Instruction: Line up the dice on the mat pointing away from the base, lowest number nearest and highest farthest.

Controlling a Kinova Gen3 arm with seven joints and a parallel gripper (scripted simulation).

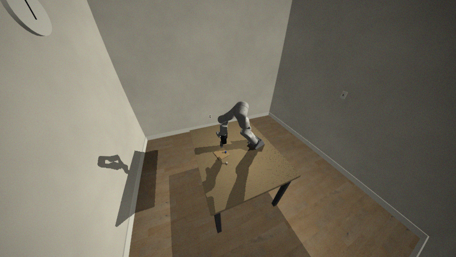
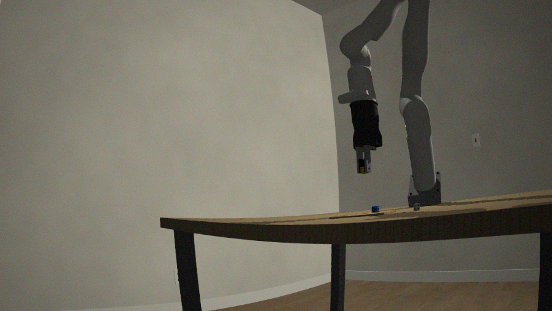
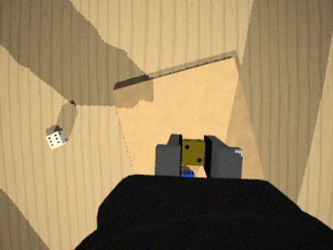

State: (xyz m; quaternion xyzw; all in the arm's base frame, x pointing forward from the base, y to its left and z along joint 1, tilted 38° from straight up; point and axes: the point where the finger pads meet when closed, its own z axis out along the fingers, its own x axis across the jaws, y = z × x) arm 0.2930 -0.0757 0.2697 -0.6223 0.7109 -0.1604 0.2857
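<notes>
Now: the tan mat 12 cm below my hand. From my hand the other things lie so: white die 15 cm to the left, 12 cm below; then blue die 5 cm behind, 11 cm below; then yellow die 1 cm below.
</notes>
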